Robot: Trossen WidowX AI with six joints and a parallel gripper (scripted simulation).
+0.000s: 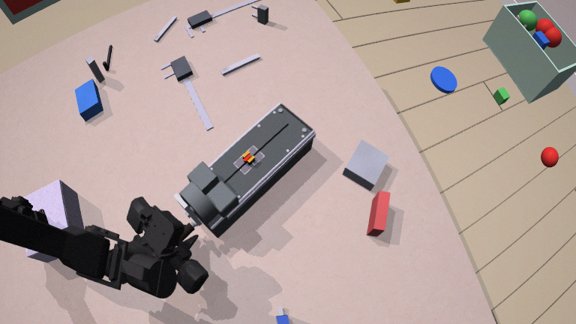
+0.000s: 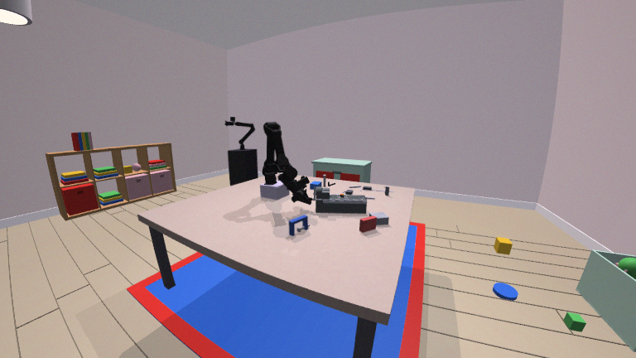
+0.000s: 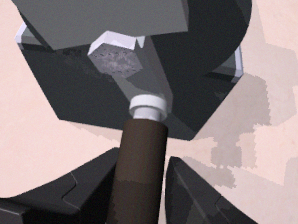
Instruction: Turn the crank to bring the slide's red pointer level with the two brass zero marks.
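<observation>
Right now the dark brown crank handle is 2 cm behind my gripper tip and 2 cm above it. Round my gripper tip: red pointer (15 cm ahead, 5 cm to the left, 4 cm above); then red block (31 cm ahead, 15 cm to the right, 1 cm below); then grey block (36 cm ahead, 5 cm to the right, 2 cm below).
</observation>
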